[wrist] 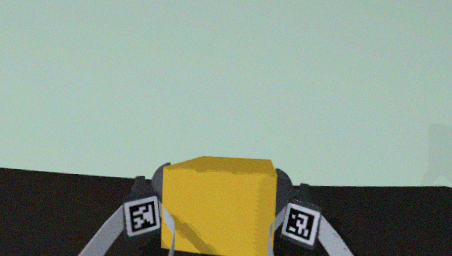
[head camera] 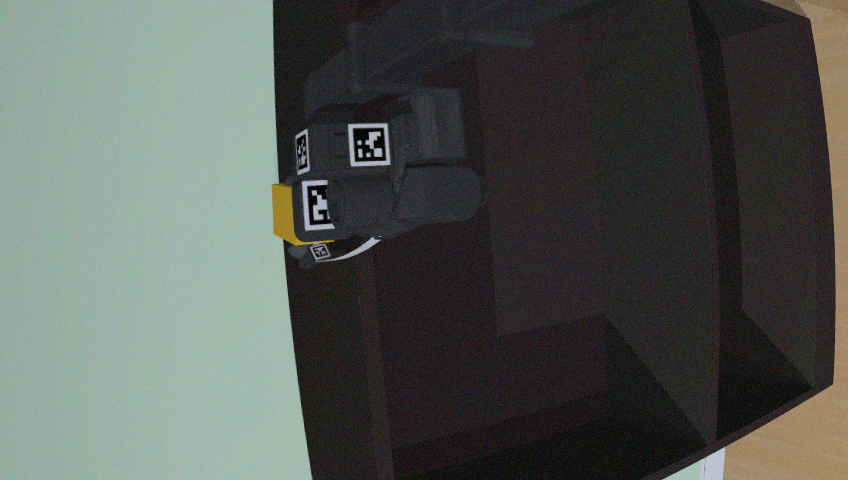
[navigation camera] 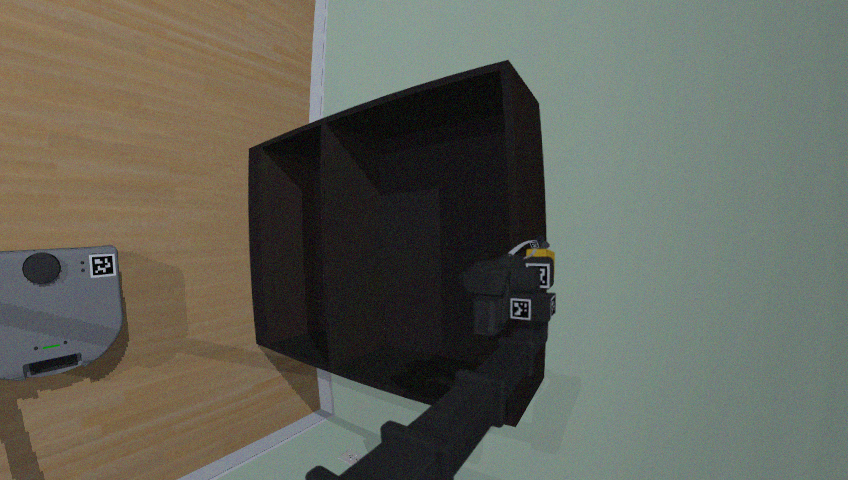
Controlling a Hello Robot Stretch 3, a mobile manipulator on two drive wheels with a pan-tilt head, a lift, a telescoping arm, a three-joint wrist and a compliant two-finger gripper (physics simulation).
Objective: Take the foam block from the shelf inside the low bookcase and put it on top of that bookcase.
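Where they show: gripper, fingertip midpoint: [wrist: 221, 186]; robot's base, origin of the base link: [navigation camera: 43, 266].
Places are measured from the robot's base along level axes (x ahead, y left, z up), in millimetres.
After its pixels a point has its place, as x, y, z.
The yellow foam block [head camera: 282, 211] @[-30, -758, 1105] [navigation camera: 540, 253] @[-1, -716, 1091] [wrist: 219, 212] @[-23, -712, 1083] is between the two fingertips of my gripper [head camera: 299, 233] @[-23, -769, 1086] [navigation camera: 540, 259] @[-23, -769, 1086] [wrist: 221, 186] @[-23, -769, 1086], which is shut on it. The dark low bookcase [head camera: 327, 356] @[146, -784, 1060] [navigation camera: 526, 154] @[222, -752, 1060] [wrist: 50, 212] @[106, -759, 1060] shows its top board at the left of its open front in the head view and at the right in the navigation view. The block and fingers are over this top board, towards its wall side. Whether the block's underside touches the board is hidden. Part of the block is covered by the wrist in the head and navigation views.
The bookcase's inner shelf [head camera: 715, 237] @[54, -659, 469] [navigation camera: 324, 237] @[46, -659, 479] lies below the top board. My arm [navigation camera: 440, 416] @[-89, -217, 1127] reaches in from one side of the bookcase. A pale green wall [head camera: 136, 237] @[-20, -976, 1273] [navigation camera: 684, 237] @[19, -977, 1422] [wrist: 225, 75] @[-23, -976, 1227] stands behind it. My base [navigation camera: 59, 309] @[-102, -27, 160] is on the wooden floor [navigation camera: 178, 89] @[592, -376, 0].
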